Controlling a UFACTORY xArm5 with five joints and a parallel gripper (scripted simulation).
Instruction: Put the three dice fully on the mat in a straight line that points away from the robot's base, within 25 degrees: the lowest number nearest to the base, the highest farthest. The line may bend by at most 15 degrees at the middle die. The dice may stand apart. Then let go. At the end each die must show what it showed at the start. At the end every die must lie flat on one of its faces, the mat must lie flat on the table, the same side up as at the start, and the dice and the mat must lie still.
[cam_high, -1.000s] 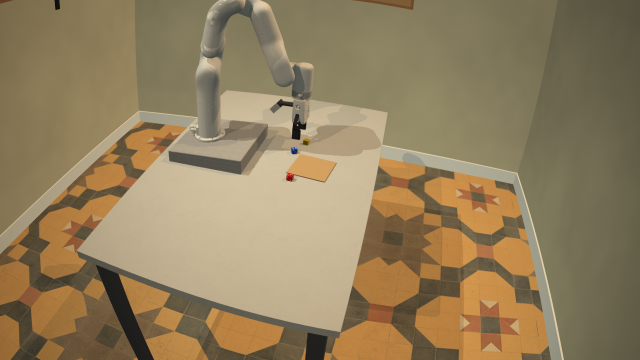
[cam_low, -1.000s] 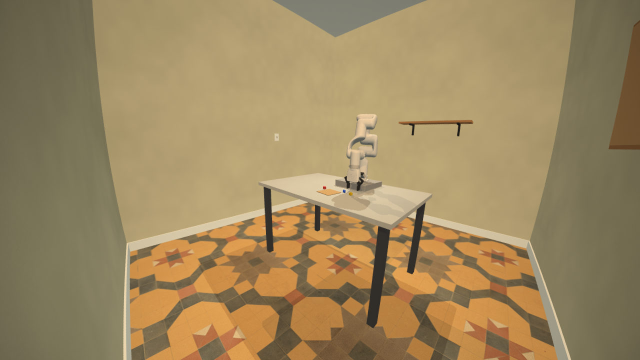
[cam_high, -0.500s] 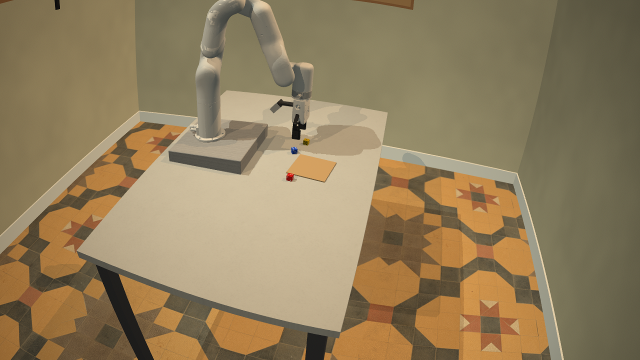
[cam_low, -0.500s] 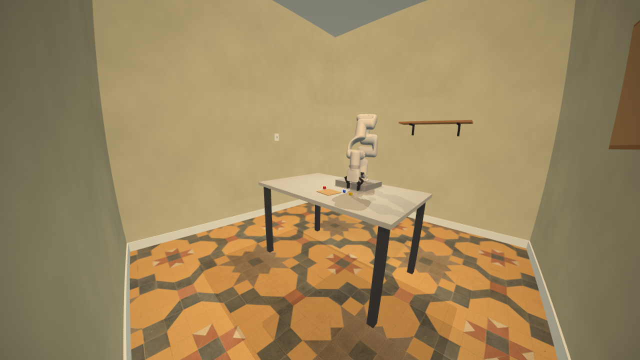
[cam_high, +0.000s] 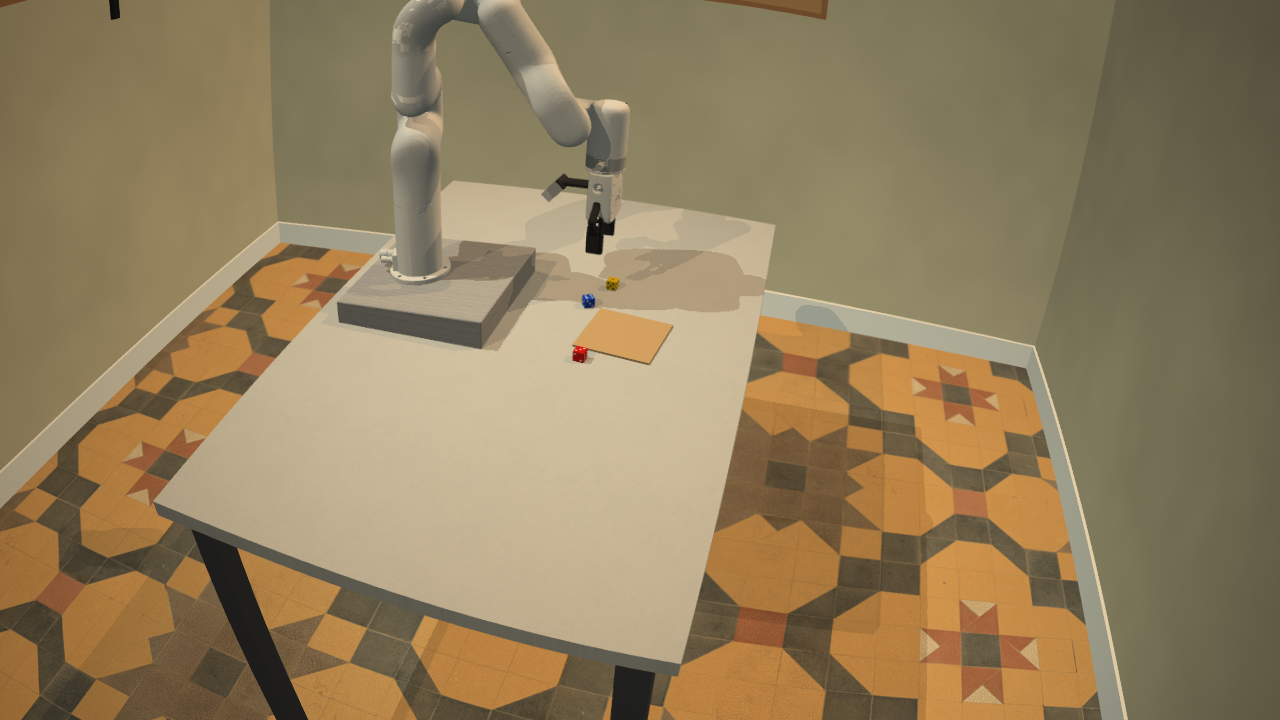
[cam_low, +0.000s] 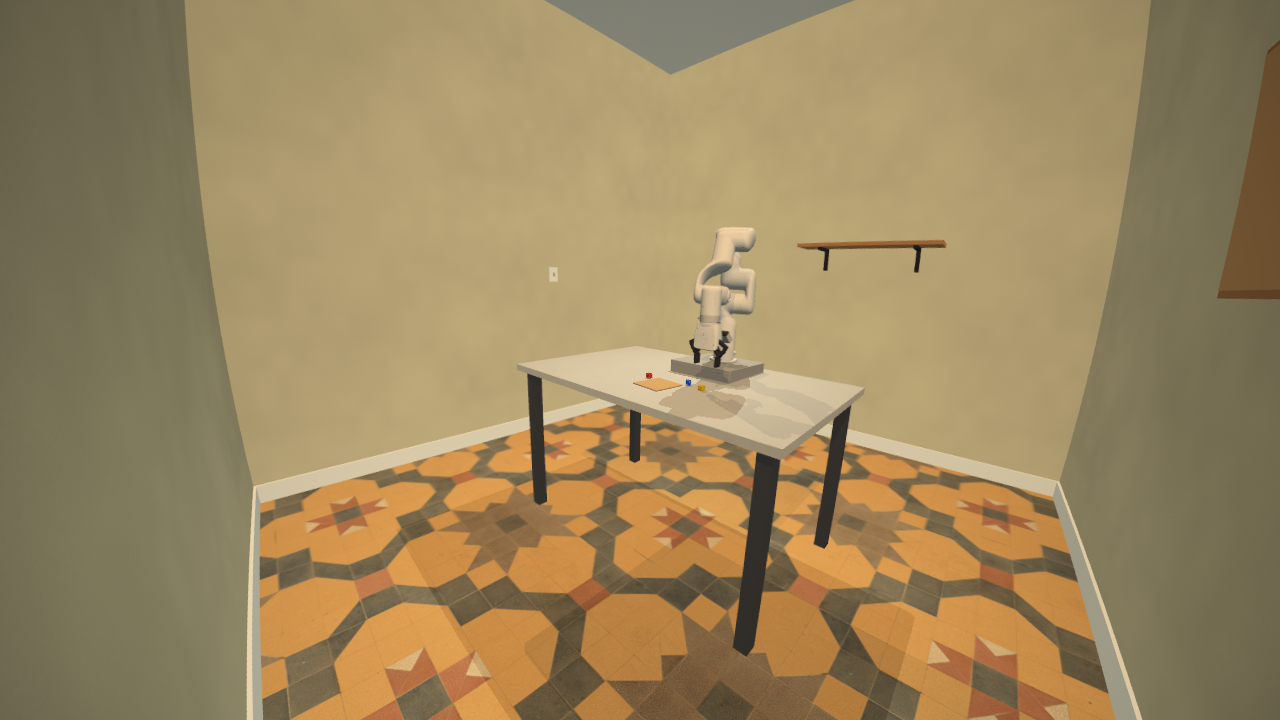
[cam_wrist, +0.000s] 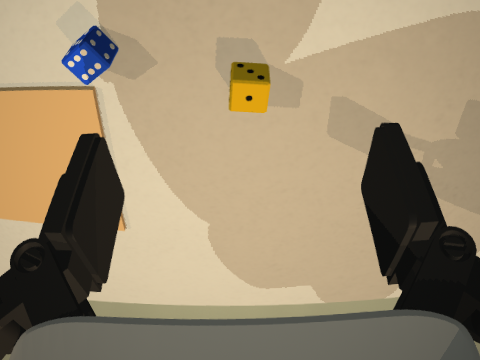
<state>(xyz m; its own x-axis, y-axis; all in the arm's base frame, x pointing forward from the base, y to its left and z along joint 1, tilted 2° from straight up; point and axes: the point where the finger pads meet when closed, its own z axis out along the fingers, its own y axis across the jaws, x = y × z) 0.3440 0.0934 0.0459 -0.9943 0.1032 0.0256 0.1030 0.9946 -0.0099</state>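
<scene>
My gripper is now 3 cm short of the yellow die and 9 cm above it. The rest, counted from my hand: red die 1 cm ahead, 26 cm to the right, 9 cm below; blue die 1 cm behind, 8 cm to the right, 9 cm below; mat 7 cm ahead, 17 cm to the right, 10 cm below.
</scene>
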